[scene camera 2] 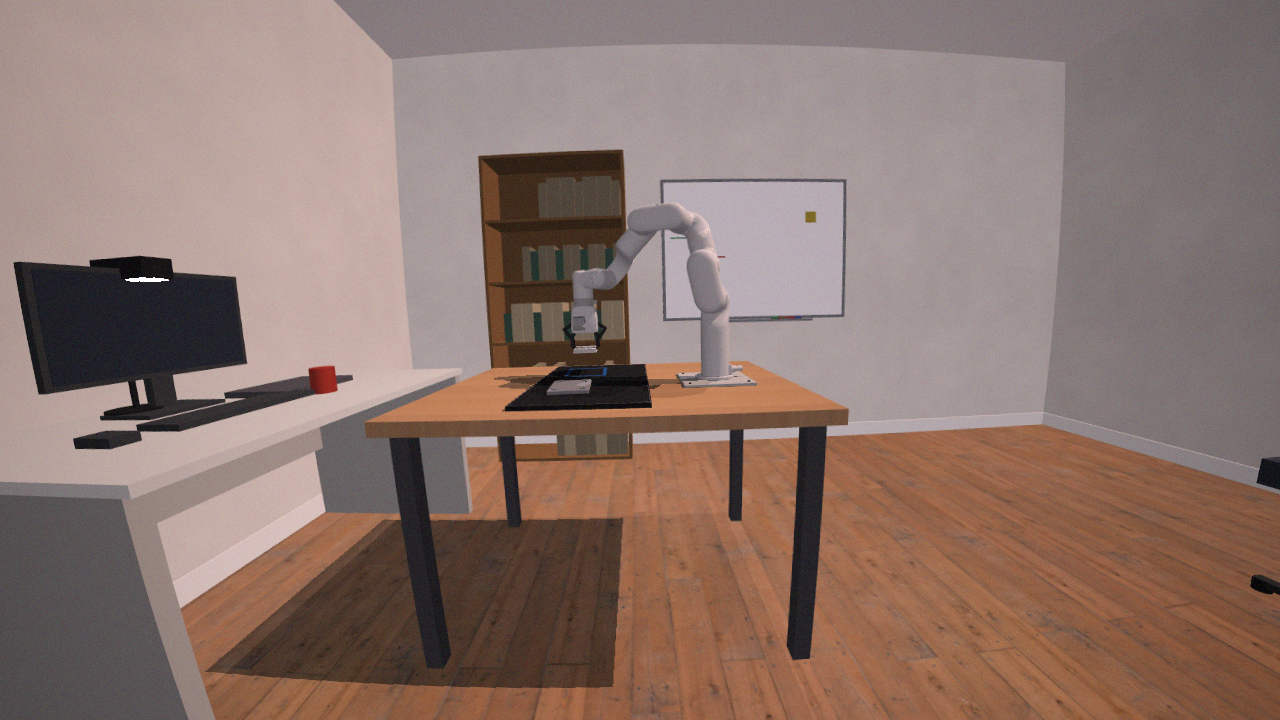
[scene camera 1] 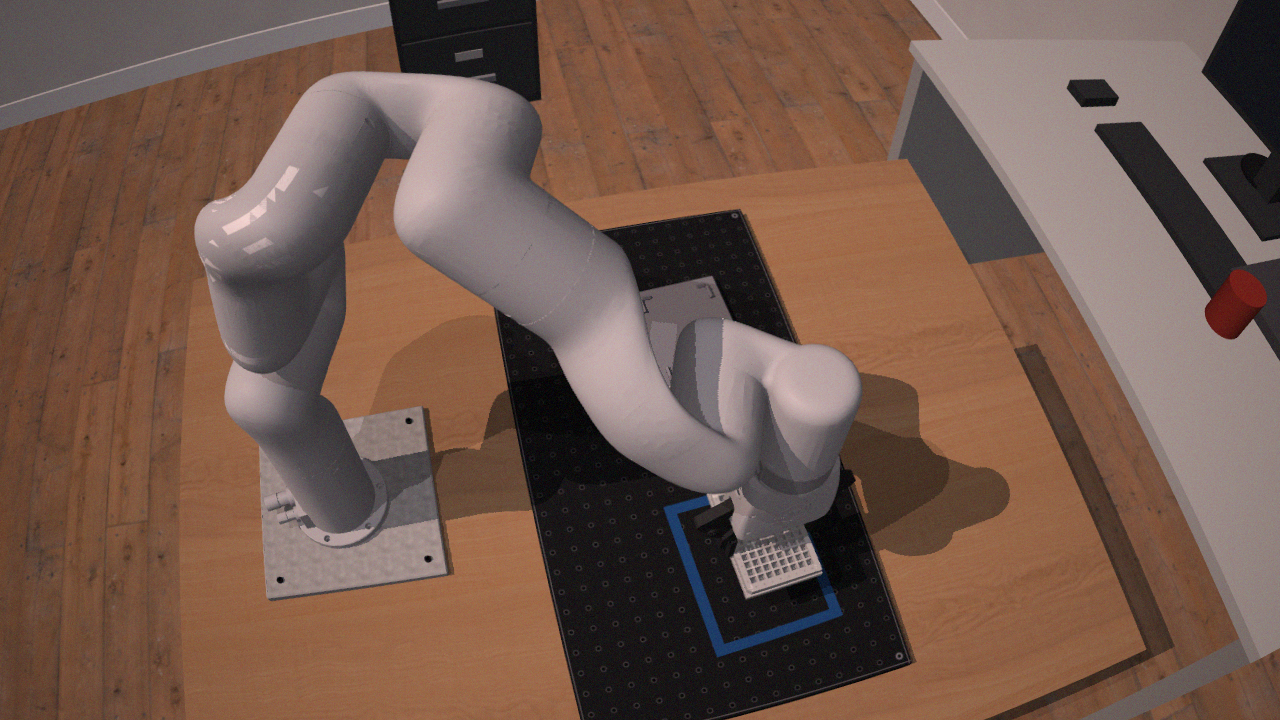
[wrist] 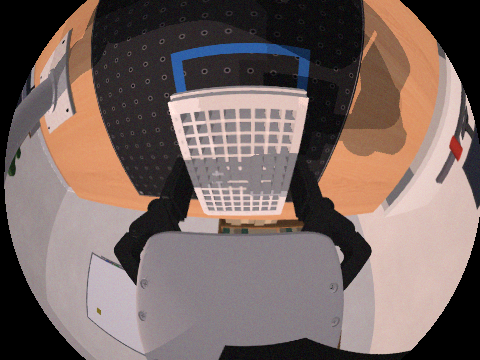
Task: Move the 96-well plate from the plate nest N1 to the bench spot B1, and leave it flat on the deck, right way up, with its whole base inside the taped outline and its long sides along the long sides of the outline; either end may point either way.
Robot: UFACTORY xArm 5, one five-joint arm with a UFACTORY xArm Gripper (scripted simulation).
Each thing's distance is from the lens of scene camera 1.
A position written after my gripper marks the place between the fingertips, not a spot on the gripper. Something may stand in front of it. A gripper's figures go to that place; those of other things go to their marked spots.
my gripper (scene camera 1: pixel 765 532): 95 cm
white 96-well plate (scene camera 1: pixel 800 552): 94 cm
grey plate nest (scene camera 1: pixel 671 308): 118 cm
The marked spots on the grey plate nest and the white 96-well plate are 41 cm apart.
